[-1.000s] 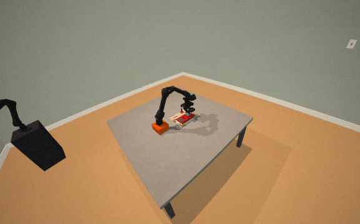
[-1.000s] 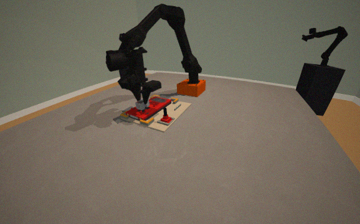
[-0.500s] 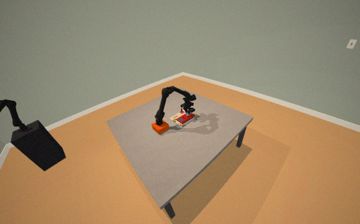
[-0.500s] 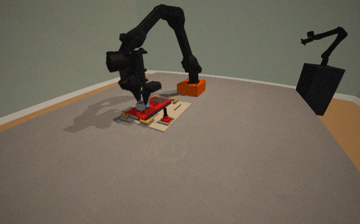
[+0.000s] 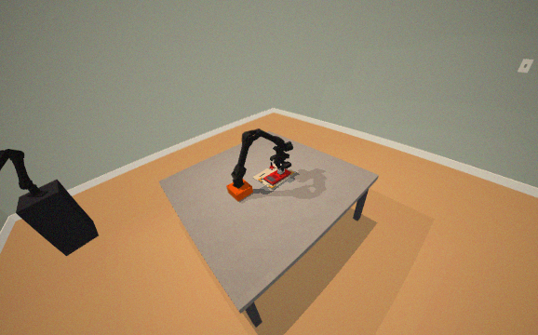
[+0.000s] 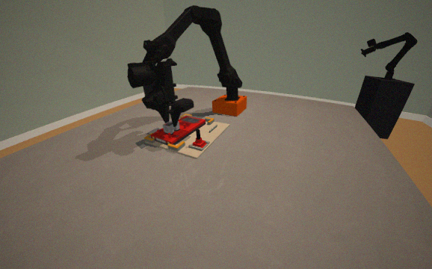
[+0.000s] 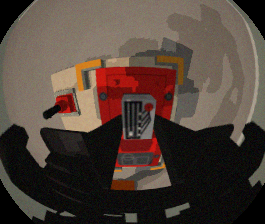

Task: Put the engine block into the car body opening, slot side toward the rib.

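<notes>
Now: gripper tip 3 cm short of the black upright piece, 12 cm to the right of it and 1 cm above it. Also, from my gripper tip: grey engine block: 1 cm below.
</notes>
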